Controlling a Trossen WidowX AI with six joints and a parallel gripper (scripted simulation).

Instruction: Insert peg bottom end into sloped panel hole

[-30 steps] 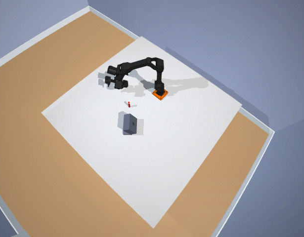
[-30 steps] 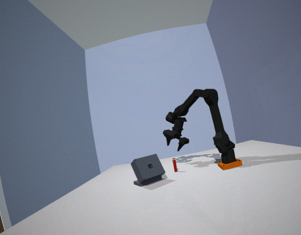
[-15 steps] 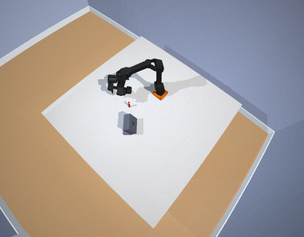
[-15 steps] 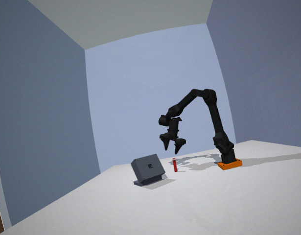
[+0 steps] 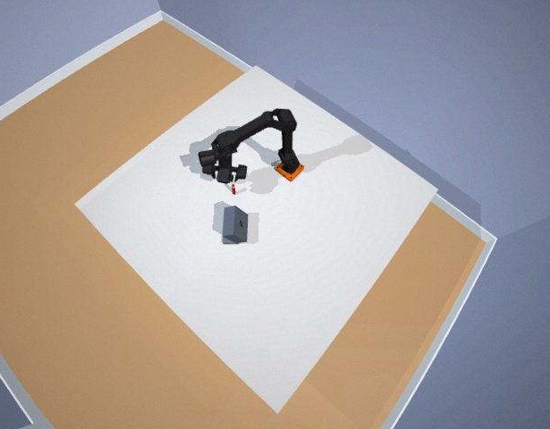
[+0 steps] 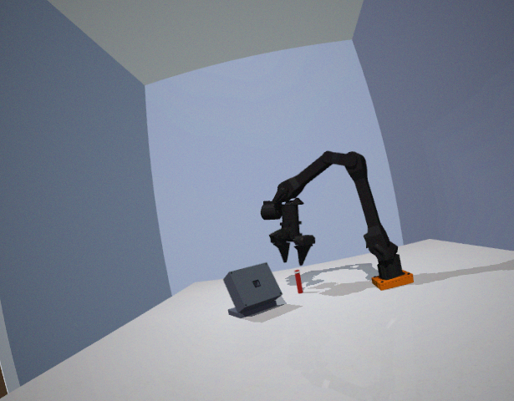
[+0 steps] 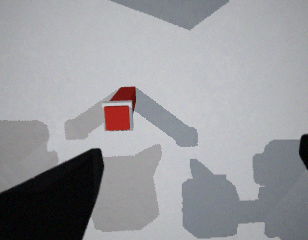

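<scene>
My gripper tip is 4 cm to the right of the red square peg, 4 cm above it and 1 cm past it. Round my gripper tip: grey sloped panel 17 cm to the left, 13 cm ahead, 2 cm below.
</scene>
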